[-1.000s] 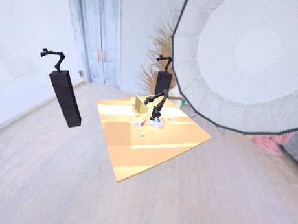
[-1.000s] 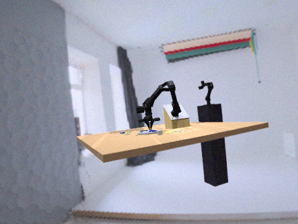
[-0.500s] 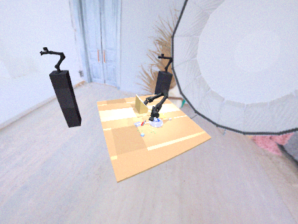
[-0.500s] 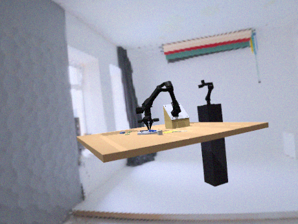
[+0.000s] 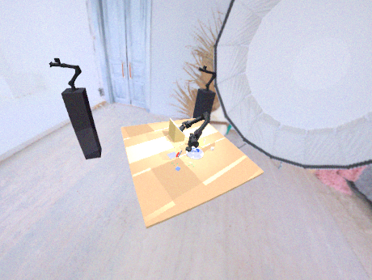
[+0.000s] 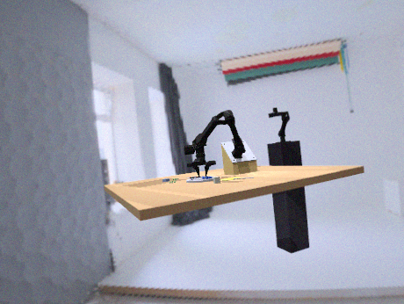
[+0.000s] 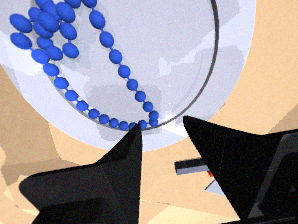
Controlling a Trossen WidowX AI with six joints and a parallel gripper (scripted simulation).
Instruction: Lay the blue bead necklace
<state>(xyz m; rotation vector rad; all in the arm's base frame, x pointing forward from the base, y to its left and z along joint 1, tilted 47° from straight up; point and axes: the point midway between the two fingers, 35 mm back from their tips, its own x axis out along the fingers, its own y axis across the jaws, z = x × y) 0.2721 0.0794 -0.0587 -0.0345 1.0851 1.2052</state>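
Right now the round bead board is 60 mm to the left of my gripper tip, 30 mm ahead of it and 10 mm below it. The rest, counted from my gripper tip: yellow flat piece 220 mm to the left, 100 mm behind, 20 mm below; then pale blue cube 210 mm to the right, 200 mm ahead, 10 mm below; then red-and-grey object 120 mm to the right, 10 mm below.
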